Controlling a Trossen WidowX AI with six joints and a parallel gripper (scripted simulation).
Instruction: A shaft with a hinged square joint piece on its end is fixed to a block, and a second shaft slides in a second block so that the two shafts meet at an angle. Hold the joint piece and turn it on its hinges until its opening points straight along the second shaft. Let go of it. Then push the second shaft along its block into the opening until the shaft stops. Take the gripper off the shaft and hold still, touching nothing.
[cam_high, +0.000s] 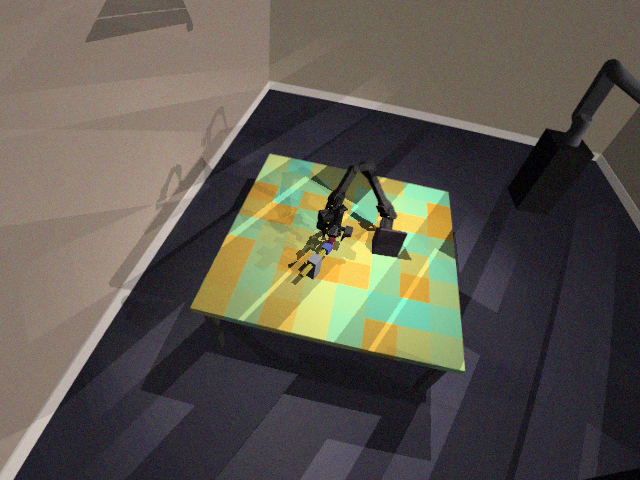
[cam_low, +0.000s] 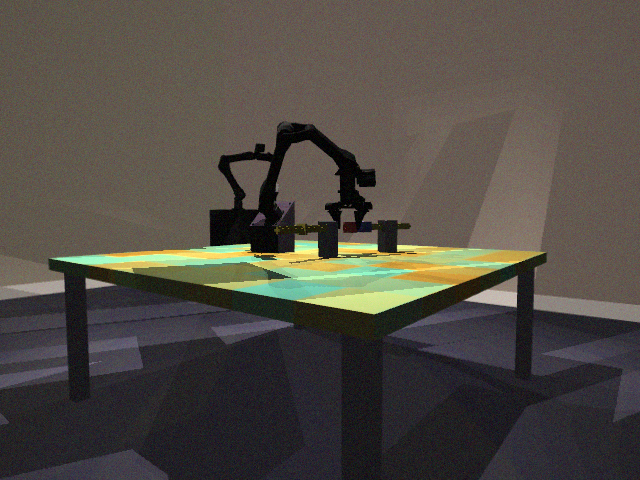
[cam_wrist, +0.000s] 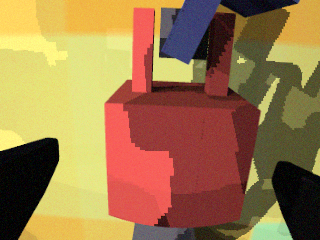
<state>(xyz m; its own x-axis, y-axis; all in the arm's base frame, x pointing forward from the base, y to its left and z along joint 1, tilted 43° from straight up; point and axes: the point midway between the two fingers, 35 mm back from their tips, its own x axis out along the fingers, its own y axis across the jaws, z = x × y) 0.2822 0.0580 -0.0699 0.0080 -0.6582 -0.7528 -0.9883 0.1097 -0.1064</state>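
The red joint piece is 2 cm to the left of my gripper tip and 1 cm above it.
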